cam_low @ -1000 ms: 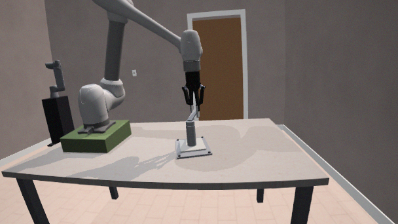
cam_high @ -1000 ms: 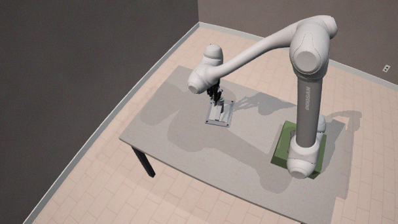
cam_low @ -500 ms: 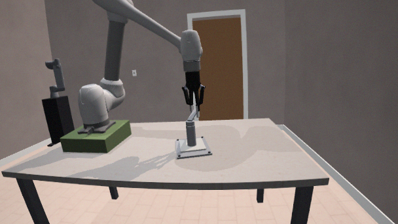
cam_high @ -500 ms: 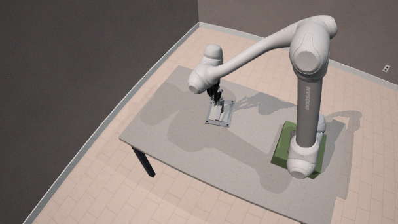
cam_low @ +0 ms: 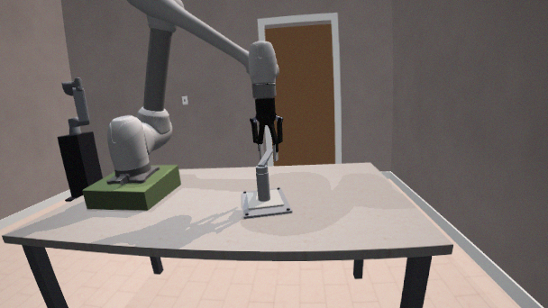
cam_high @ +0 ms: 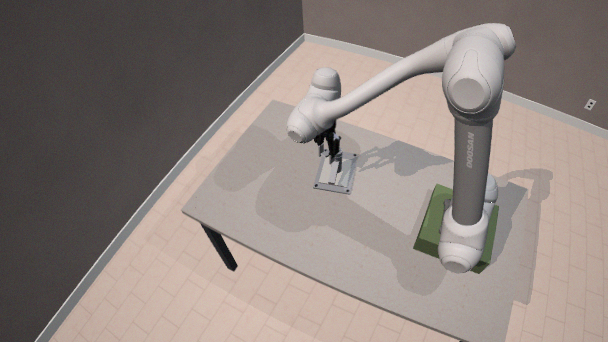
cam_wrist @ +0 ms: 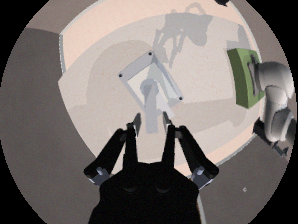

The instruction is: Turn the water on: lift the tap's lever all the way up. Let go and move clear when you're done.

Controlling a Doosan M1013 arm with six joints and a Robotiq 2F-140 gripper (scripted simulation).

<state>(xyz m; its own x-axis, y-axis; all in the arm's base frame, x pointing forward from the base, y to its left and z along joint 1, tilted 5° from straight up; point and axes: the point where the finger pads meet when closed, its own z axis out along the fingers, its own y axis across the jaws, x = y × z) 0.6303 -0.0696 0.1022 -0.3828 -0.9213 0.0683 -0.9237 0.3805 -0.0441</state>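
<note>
Right now the lever is 30 mm to the right of my hand, 10 mm below it and 10 mm behind it. From my hand the other things lie so: tap (80 mm below, 40 mm to the right, 20 mm behind).
</note>
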